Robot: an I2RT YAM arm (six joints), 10 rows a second.
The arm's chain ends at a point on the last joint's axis. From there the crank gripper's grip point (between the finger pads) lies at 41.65 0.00 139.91 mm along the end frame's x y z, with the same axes.
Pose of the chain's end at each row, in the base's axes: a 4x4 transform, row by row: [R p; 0 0 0 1], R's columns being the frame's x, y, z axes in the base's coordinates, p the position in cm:
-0.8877, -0.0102, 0.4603, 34.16; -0.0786, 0.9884, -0.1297, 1.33; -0.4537, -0.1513, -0.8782, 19.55; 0, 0, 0, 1
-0.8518, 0.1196, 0.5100, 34.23; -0.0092, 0.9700, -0.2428, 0.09; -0.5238, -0.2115, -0.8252, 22.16; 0, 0, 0, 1
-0.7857, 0.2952, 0.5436, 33.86; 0.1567, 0.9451, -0.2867, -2.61; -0.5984, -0.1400, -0.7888, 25.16; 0, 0, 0, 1
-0.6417, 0.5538, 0.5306, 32.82; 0.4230, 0.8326, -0.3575, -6.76; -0.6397, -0.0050, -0.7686, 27.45; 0, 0, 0, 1
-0.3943, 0.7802, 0.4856, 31.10; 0.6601, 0.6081, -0.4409, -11.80; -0.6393, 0.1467, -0.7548, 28.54; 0, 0, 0, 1
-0.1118, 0.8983, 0.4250, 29.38; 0.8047, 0.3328, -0.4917, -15.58; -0.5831, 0.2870, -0.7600, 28.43; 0, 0, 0, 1
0.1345, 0.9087, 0.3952, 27.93; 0.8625, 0.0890, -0.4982, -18.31; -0.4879, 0.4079, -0.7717, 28.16; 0, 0, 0, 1
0.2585, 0.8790, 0.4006, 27.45; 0.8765, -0.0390, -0.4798, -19.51; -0.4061, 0.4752, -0.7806, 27.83; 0, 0, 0, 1
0.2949, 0.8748, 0.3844, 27.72; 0.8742, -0.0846, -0.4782, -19.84; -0.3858, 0.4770, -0.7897, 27.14; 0, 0, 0, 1
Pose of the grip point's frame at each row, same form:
-0.8877, -0.0102, 0.4603, 36.90; -0.0786, 0.9884, -0.1297, -0.81; -0.4537, -0.1513, -0.8782, 5.37; 0, 0, 0, 1
-0.8518, 0.1196, 0.5100, 37.82; -0.0092, 0.9700, -0.2428, -3.35; -0.5238, -0.2115, -0.8252, 8.43; 0, 0, 0, 1
-0.7857, 0.2952, 0.5436, 38.19; 0.1567, 0.9451, -0.2867, -5.97; -0.5984, -0.1400, -0.7888, 11.63; 0, 0, 0, 1
-0.6417, 0.5538, 0.5306, 37.57; 0.4230, 0.8326, -0.3575, -10.00; -0.6397, -0.0050, -0.7686, 14.03; 0, 0, 0, 1
-0.3943, 0.7802, 0.4856, 36.25; 0.6601, 0.6081, -0.4409, -15.22; -0.6393, 0.1467, -0.7548, 15.32; 0, 0, 0, 1
-0.1118, 0.8983, 0.4250, 34.86; 0.8047, 0.3328, -0.4917, -19.11; -0.5831, 0.2870, -0.7600, 15.37; 0, 0, 0, 1
0.1345, 0.9087, 0.3952, 34.02; 0.8625, 0.0890, -0.4982, -21.69; -0.4879, 0.4079, -0.7717, 15.33; 0, 0, 0, 1
0.2585, 0.8790, 0.4006, 34.13; 0.8765, -0.0390, -0.4798, -22.57; -0.4061, 0.4752, -0.7806, 15.22; 0, 0, 0, 1
0.2949, 0.8748, 0.3844, 34.33; 0.8742, -0.0846, -0.4782, -22.89; -0.3858, 0.4770, -0.7897, 14.48; 0, 0, 0, 1

